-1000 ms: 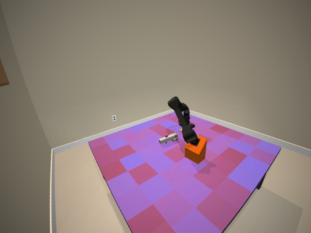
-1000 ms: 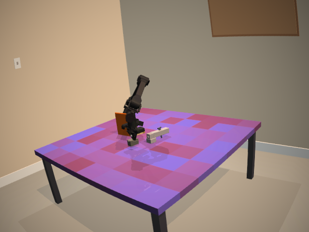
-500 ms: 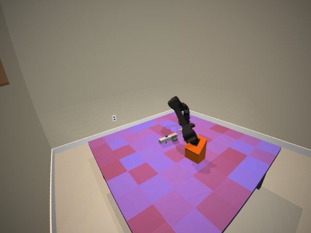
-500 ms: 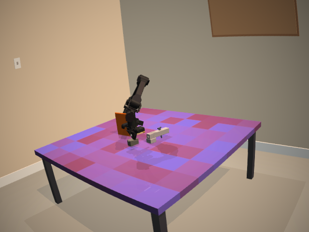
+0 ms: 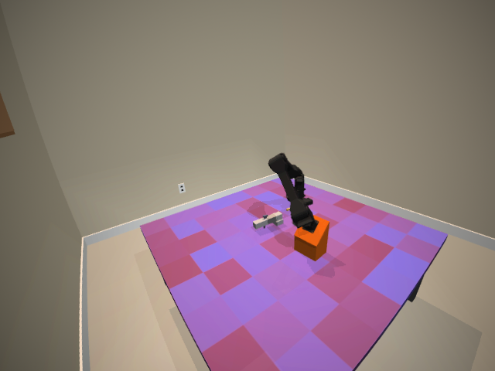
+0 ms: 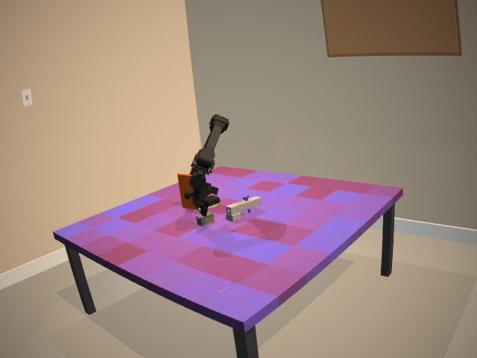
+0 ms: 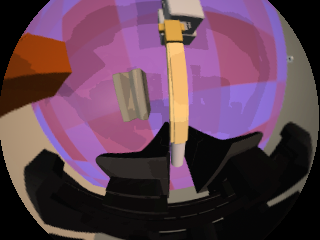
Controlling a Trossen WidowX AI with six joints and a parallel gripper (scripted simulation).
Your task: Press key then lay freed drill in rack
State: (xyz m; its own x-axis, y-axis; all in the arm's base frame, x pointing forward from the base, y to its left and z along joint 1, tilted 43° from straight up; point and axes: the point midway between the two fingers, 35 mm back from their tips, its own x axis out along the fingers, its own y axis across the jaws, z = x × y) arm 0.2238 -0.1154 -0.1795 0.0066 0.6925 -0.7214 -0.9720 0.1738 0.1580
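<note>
Now: the drill 10 mm ahead of my gripper tip, 40 mm to the left of it and 30 mm above it. From my gripper tip the other things lie so: grey rack block (40 mm behind, 50 mm to the left, 40 mm below); dark key (80 mm ahead, 220 mm to the left); fixture block (70 mm ahead, 190 mm to the left, 20 mm below).
</note>
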